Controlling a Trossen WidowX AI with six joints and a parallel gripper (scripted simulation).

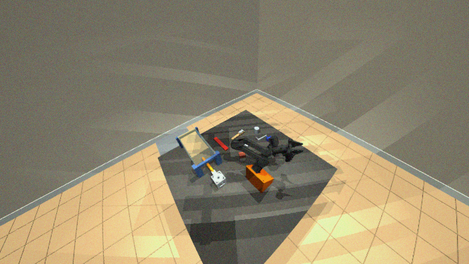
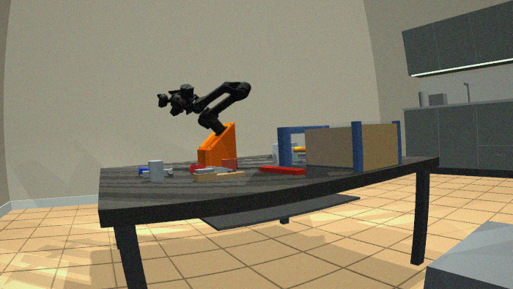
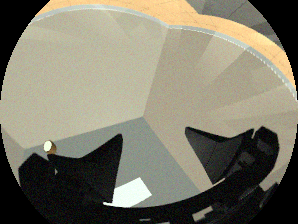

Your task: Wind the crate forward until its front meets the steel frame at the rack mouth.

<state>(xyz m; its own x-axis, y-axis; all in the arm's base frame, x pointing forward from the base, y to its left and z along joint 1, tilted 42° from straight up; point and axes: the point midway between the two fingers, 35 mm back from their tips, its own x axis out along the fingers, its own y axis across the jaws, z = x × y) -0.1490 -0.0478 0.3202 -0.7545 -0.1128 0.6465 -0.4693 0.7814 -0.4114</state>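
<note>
My gripper tip is 46 cm short of the blue-tipped tool, 38 cm above it and 14 cm to the left of it. The rest, counted from my gripper tip: wooden-handled tool 69 cm ahead, 37 cm below, 5 cm to the left; then grey winch 51 cm to the left, 36 cm below, 32 cm ahead; then flat red bar 71 cm ahead, 38 cm below, 28 cm to the left.
</note>
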